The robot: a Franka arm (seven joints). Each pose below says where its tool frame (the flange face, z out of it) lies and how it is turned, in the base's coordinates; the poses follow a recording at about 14 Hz.
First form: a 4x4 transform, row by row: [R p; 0 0 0 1], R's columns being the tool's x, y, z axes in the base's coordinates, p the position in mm. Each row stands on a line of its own.
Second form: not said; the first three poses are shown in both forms.
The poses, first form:
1:
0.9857 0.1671 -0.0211 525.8
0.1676 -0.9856 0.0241 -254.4
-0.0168 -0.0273 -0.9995 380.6
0 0 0 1
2:
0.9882 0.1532 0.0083 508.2
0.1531 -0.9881 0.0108 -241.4
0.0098 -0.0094 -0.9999 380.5
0 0 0 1
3:
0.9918 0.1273 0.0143 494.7
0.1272 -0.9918 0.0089 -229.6
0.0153 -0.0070 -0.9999 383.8
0 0 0 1
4:
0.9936 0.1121 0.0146 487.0
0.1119 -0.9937 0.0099 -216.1
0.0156 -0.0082 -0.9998 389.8
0 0 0 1
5:
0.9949 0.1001 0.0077 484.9
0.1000 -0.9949 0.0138 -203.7
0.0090 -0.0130 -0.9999 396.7
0 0 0 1
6:
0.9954 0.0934 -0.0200 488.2
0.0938 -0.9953 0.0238 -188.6
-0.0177 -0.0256 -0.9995 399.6
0 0 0 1
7:
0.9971 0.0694 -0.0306 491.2
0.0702 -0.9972 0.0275 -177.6
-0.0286 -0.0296 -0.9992 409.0
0 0 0 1
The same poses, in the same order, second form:
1:
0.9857 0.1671 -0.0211 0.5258
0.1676 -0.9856 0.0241 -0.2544
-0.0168 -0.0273 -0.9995 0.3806
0 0 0 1

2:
0.9882 0.1532 0.0083 0.5082
0.1531 -0.9881 0.0108 -0.2414
0.0098 -0.0094 -0.9999 0.3805
0 0 0 1

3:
0.9918 0.1273 0.0143 0.4947
0.1272 -0.9918 0.0089 -0.2296
0.0153 -0.0070 -0.9999 0.3838
0 0 0 1

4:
0.9936 0.1121 0.0146 0.4870
0.1119 -0.9937 0.0099 -0.2161
0.0156 -0.0082 -0.9998 0.3898
0 0 0 1

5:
0.9949 0.1001 0.0077 0.4849
0.1000 -0.9949 0.0138 -0.2037
0.0090 -0.0130 -0.9999 0.3967
0 0 0 1

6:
0.9954 0.0934 -0.0200 0.4882
0.0938 -0.9953 0.0238 -0.1886
-0.0177 -0.0256 -0.9995 0.3996
0 0 0 1

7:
0.9971 0.0694 -0.0306 0.4912
0.0702 -0.9972 0.0275 -0.1776
-0.0286 -0.0296 -0.9992 0.4090
0 0 0 1

